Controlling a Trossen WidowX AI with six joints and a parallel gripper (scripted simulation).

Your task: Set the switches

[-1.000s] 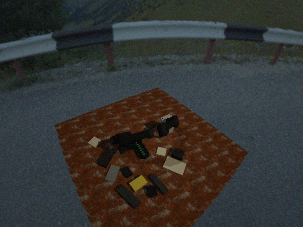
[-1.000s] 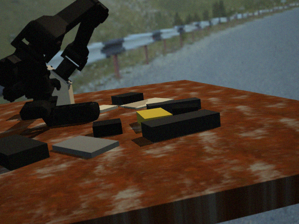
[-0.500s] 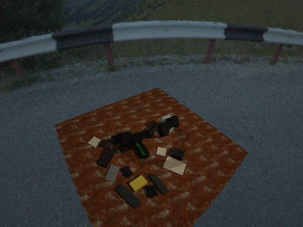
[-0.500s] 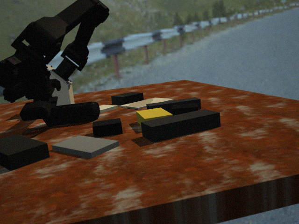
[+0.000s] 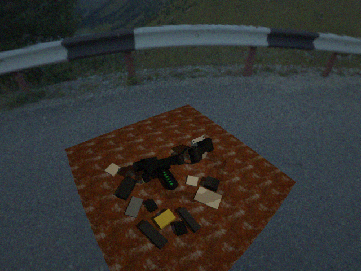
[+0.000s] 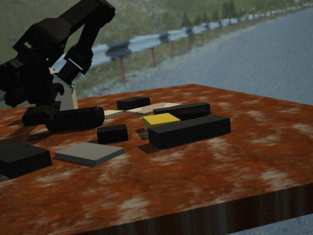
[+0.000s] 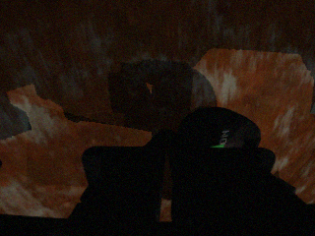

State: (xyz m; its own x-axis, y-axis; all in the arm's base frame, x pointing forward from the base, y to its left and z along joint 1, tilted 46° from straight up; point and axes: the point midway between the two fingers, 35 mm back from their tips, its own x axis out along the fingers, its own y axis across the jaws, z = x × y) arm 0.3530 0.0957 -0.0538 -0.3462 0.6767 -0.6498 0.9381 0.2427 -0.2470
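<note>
My gripper tip is now 180 mm past the cream tile and 130 mm to the right of it. Also, from my gripper tip: cream plate 280 mm to the left, 190 mm behind; then grey plate 230 mm ahead, 120 mm to the left; then yellow block 270 mm to the left, 110 mm ahead, 10 mm above.
</note>
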